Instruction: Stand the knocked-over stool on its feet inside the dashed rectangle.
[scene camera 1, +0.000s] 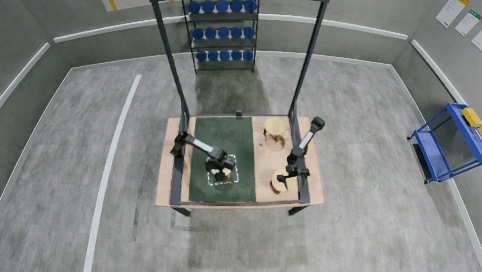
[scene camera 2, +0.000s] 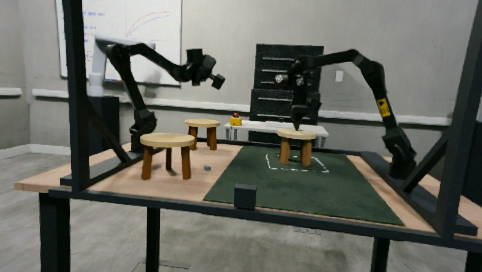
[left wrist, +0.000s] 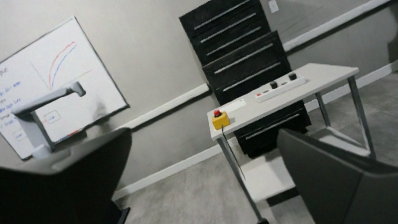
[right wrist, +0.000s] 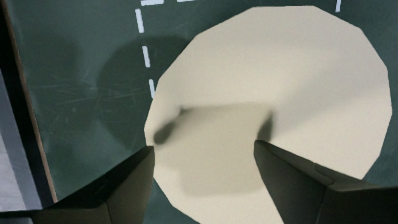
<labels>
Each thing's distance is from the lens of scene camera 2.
stool (scene camera 2: 287, 134): 112 cm
stool (scene camera 2: 167, 140): 90 cm
</labels>
